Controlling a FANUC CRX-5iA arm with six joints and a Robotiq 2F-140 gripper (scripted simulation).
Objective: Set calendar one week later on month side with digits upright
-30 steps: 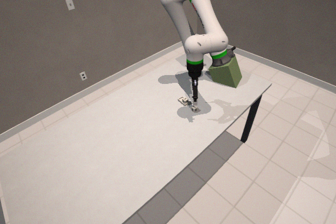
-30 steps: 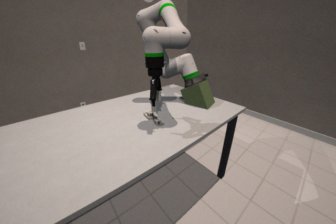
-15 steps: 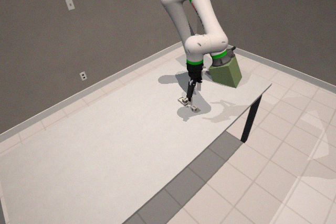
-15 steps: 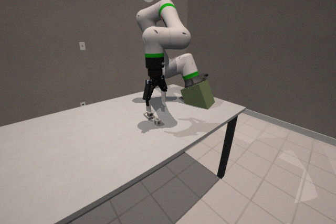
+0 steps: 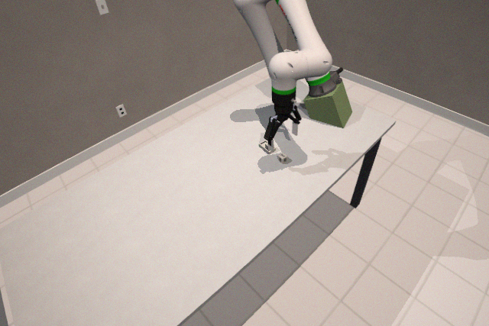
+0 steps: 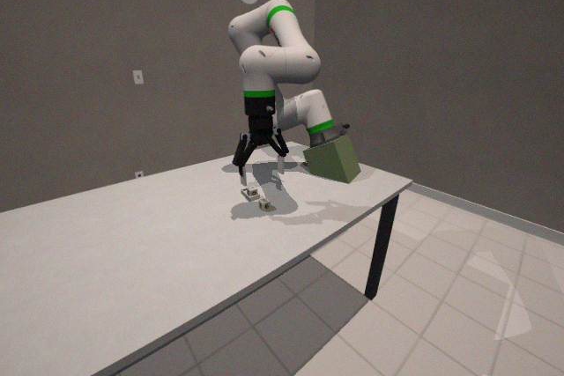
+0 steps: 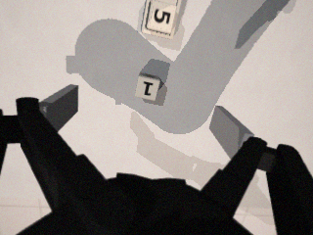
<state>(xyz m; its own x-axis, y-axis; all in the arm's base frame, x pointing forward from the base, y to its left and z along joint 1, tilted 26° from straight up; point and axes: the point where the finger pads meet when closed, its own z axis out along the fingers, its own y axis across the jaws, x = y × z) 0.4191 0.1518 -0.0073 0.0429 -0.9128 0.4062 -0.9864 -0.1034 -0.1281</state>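
The white calendar cube is 110 mm below my hand.
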